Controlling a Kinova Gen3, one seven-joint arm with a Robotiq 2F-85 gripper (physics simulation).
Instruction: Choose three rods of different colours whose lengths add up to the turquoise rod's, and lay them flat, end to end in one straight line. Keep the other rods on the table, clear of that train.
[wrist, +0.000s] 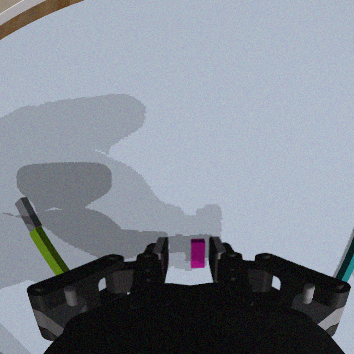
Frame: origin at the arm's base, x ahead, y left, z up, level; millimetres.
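Seen in the pictures: gripper, fingertip midpoint: (188, 249).
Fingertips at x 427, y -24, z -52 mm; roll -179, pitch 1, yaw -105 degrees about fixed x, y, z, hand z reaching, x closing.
Note:
Offsets run from my fingertips to a thing's middle. "*": to the spot under its first point. Level surfaces: height alone.
My gripper (188, 249) is partly open, its fingers standing on either side of the short magenta rod {dx -5, dy -6, dz +0 mm} (198, 254) without gripping it. That rod is closer to the right finger and points along the view. A grey rod {dx +57, dy +132, dz +0 mm} (28, 212) and a lime green rod {dx +18, dy +120, dz +0 mm} (47, 251) lie end to end at the left, with their ends touching or nearly so; the green one's near end is hidden behind the gripper. Part of the turquoise rod {* dx -70, dy -133, dz +5 mm} (346, 270) shows at the right edge, slanting, partly hidden by the gripper's right linkage.
The pale blue table top {dz -5 mm} (260, 110) carries the arm's shadows at the left and around the magenta rod. A brown wooden edge (30, 21) curves across the top left corner. The gripper body hides the bottom of the view.

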